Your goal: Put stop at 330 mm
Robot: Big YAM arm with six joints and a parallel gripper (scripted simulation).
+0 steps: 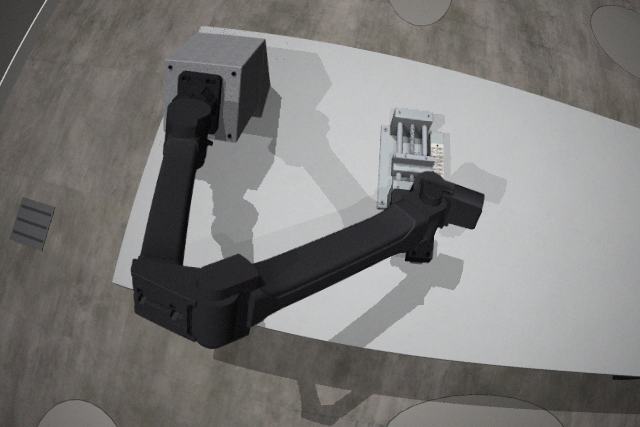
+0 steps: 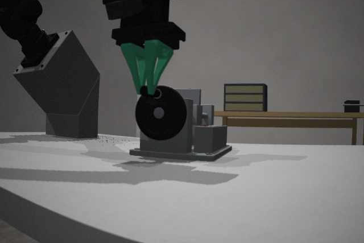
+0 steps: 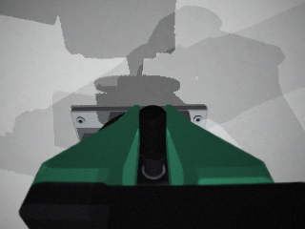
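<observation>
Right now my hand is 140 mm to the right of the grey stop and 20 mm above it. Also, from my hand: black handwheel (30 mm to the left, 10 mm below); then black crank handle (20 mm to the left).
</observation>
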